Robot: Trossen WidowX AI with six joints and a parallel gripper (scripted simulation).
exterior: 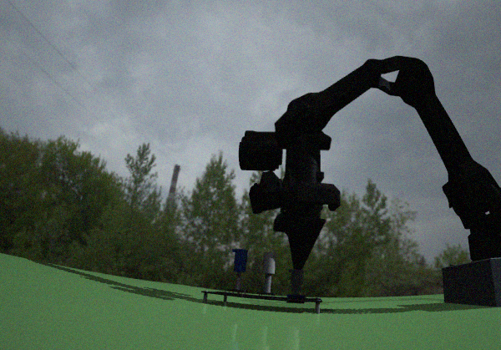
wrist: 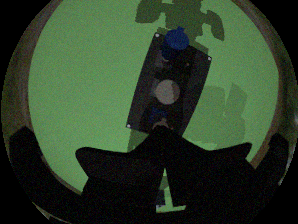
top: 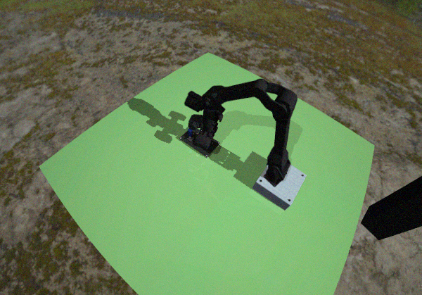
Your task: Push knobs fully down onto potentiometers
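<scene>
The grey knob is 10 mm below my gripper tip. Also, from my gripper tip: blue knob (80 mm ahead, 30 mm to the left, 10 mm above).
</scene>
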